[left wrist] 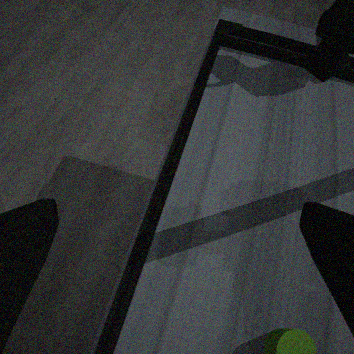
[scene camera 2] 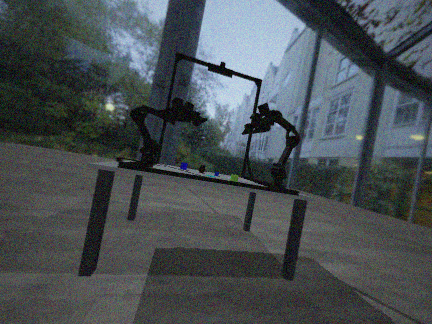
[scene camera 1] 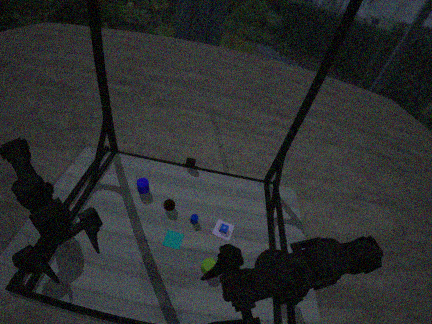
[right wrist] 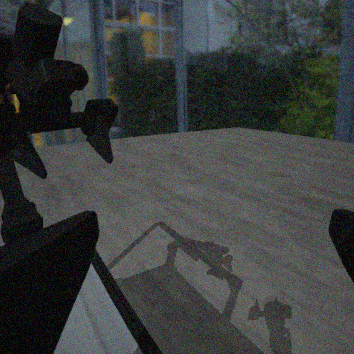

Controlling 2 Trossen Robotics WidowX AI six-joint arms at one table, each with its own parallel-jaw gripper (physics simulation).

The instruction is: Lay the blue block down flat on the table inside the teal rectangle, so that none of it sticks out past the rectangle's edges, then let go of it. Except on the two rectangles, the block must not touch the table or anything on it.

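Frame: origin at the left arm's base, x ahead, y left, z up, level; centimetres.
Seen in the pictures: left gripper, fingertip midpoint: (left wrist: 181, 212) (scene camera 2: 247, 133) (scene camera 1: 204, 300) (right wrist: 80, 167); right gripper, fingertip midpoint: (scene camera 2: 203, 116) (scene camera 1: 79, 267) (right wrist: 214, 222); left arm's base at its link origin: (scene camera 2: 276, 186) (scene camera 1: 281, 294); right arm's base at its link origin: (left wrist: 322, 62) (scene camera 2: 145, 163).
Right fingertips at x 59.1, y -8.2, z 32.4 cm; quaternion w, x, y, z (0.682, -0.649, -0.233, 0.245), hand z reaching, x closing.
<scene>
Pixels of each thing's top centre, then the offset from my right fingertips to it. "pt": a spot on its surface instead.
- small blue block at its top centre: (scene camera 1: 224, 227) dx -43.4, dy -22.6, dz -32.4 cm
- pale rectangle at a spot on its surface: (scene camera 1: 215, 230) pt dx -39.7, dy -22.6, dz -34.2 cm
- teal rectangle at a spot on its surface: (scene camera 1: 173, 239) (scene camera 2: 210, 175) pt dx -21.6, dy -20.1, dz -34.2 cm
- small blue round object at its top centre: (scene camera 1: 194, 217) dx -31.1, dy -28.1, dz -31.2 cm
- dark brown object at its top centre: (scene camera 1: 169, 201) (scene camera 2: 202, 166) dx -20.7, dy -35.4, dz -29.3 cm
- larger blue cylinder at its top centre: (scene camera 1: 142, 182) (scene camera 2: 184, 162) dx -8.9, dy -46.3, dz -28.9 cm
- lime object at its top centre: (left wrist: 296, 350) (scene camera 1: 209, 264) (scene camera 2: 234, 174) dx -33.6, dy -7.1, dz -29.9 cm
The small blue block (scene camera 1: 224, 228) lies on the pale rectangle (scene camera 1: 215, 230) right of the table's middle in scene camera 1; I cannot make it out in the other views. The teal rectangle (scene camera 1: 173, 239) (scene camera 2: 212, 175) is bare, to the left of the pale one. My left gripper (scene camera 1: 205, 301) (left wrist: 181, 212) (right wrist: 80, 167) is open and empty, above the table near the lime object in scene camera 1, apart from the block. My right gripper (scene camera 1: 78, 267) (right wrist: 214, 222) is open and empty at the left of scene camera 1, far from the block.
A small blue round object (scene camera 1: 194, 218) stands between the rectangles, slightly behind them. A dark brown object (scene camera 1: 169, 205) (scene camera 2: 202, 169) and a larger blue cylinder (scene camera 1: 143, 186) (scene camera 2: 184, 166) stand farther back left. A lime object (scene camera 1: 208, 265) (scene camera 2: 234, 178) (left wrist: 296, 343) stands nearer. Black frame posts (scene camera 1: 102, 82) rise beside the table.
</scene>
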